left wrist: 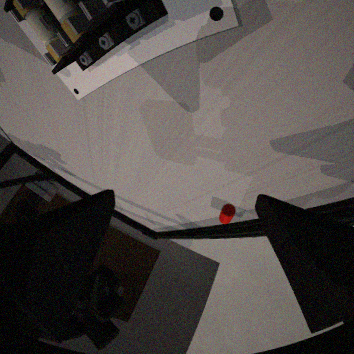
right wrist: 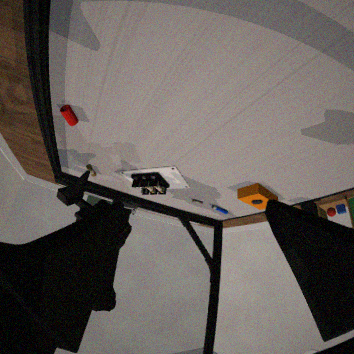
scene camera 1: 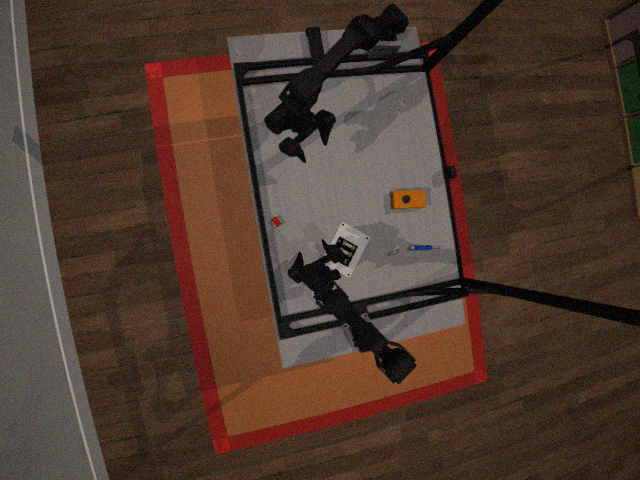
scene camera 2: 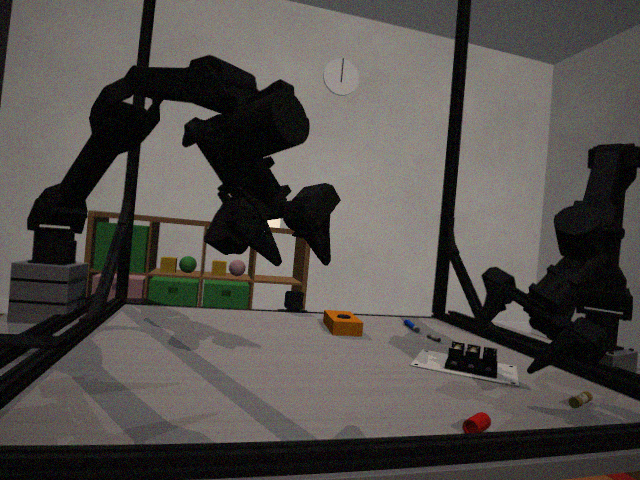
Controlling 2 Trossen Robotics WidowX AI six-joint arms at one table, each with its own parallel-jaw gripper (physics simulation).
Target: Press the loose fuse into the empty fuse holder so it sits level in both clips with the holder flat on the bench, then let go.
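Places are measured from the left arm's base along level axes (x back, y right, z up), in metres.
Pixels of known places: left gripper, between the fingertips: (left wrist: 187, 199) (right wrist: 102, 180) (scene camera 1: 311, 246) (scene camera 2: 500, 351); right gripper, between the fingertips: (right wrist: 196, 208) (scene camera 1: 315, 153) (scene camera 2: 302, 263); right arm's base, origin of its link: (left wrist: 37, 193) (scene camera 1: 387, 32) (scene camera 2: 52, 262).
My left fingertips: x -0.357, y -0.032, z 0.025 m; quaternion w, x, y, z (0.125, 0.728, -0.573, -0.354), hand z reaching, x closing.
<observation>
Behind a point stands the place of what it marks.
The fuse holder (scene camera 1: 346, 250) {x -0.282, y 0.085, z -0.029 m} (scene camera 2: 471, 362) {x -0.304, y 0.057, z -0.023 m} (left wrist: 102, 32) {x -0.300, y 0.050, z -0.022 m} (right wrist: 150, 180) {x -0.316, y 0.073, z -0.020 m} is a black block on a white plate (scene camera 2: 434, 360) {x -0.319, y 0.126, z -0.039 m} (left wrist: 175, 37) {x -0.300, y 0.011, z -0.039 m} (right wrist: 172, 175) {x -0.336, y 0.125, z -0.039 m} that lies on the bench. Two fuses sit in its clips. The loose fuse (scene camera 2: 580, 399) {x -0.275, y -0.108, z -0.028 m} (right wrist: 90, 169) {x -0.275, y -0.097, z -0.028 m}, with brass ends, lies on the bench beside the plate; in scene camera 1 it is hidden at the left arm. My left gripper (scene camera 1: 311, 248) {x -0.357, y -0.033, z 0.025 m} (scene camera 2: 506, 346) {x -0.357, y -0.033, z 0.025 m} (left wrist: 187, 199) {x -0.357, y -0.033, z 0.025 m} is open and empty, low beside the holder, one finger over the plate's edge in scene camera 1. My right gripper (scene camera 1: 315, 152) {x -0.623, y 0.090, z 0.126 m} (scene camera 2: 303, 263) {x -0.623, y 0.090, z 0.126 m} (right wrist: 196, 208) {x -0.623, y 0.090, z 0.126 m} is open and empty, high above the bench.
A red cylinder (scene camera 1: 276, 221) {x -0.484, y -0.101, z -0.023 m} (scene camera 2: 476, 423) {x -0.497, y -0.111, z -0.024 m} (left wrist: 227, 213) {x -0.467, y -0.097, z -0.026 m} (right wrist: 69, 115) {x -0.490, y -0.095, z -0.026 m} lies near the bench edge. An orange block (scene camera 1: 408, 199) {x -0.353, y 0.377, z -0.007 m} (scene camera 2: 343, 323) {x -0.386, y 0.328, z -0.014 m} (right wrist: 256, 195) {x -0.389, y 0.343, z -0.011 m}, a blue-handled tool (scene camera 1: 421, 247) {x -0.163, y 0.357, z -0.028 m} (scene camera 2: 411, 325) {x -0.173, y 0.347, z -0.030 m} (right wrist: 219, 209) {x -0.167, y 0.354, z -0.030 m} and a small grey piece (scene camera 1: 393, 251) {x -0.198, y 0.249, z -0.033 m} (scene camera 2: 433, 338) {x -0.197, y 0.248, z -0.036 m} lie beyond the holder. Black rails frame the bench.
</observation>
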